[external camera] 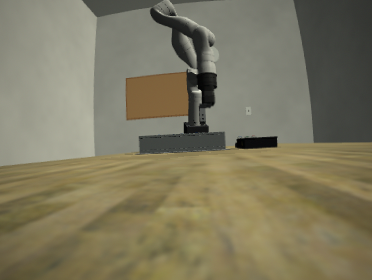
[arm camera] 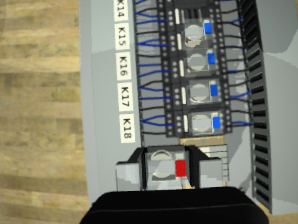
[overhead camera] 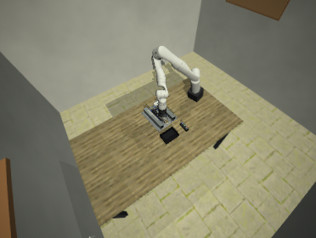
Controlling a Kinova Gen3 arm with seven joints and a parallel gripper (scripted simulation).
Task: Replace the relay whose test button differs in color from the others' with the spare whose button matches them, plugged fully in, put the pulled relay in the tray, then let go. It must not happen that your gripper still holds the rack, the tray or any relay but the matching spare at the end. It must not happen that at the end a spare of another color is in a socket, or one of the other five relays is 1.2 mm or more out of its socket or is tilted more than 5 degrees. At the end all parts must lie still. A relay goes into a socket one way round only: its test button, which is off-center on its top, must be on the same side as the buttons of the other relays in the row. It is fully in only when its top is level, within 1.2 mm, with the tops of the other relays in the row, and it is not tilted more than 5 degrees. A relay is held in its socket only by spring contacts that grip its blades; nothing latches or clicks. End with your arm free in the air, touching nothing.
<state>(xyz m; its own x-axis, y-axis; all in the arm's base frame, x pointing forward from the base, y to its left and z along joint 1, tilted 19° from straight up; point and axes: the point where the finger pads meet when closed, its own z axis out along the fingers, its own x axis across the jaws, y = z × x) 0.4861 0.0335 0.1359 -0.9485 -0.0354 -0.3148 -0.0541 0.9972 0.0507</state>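
Right now my hand is 190 mm to the right of the black tray, 110 mm above it and 30 mm short of it. Round my hand: spare relay (190 mm to the left, 160 mm behind, 100 mm below).
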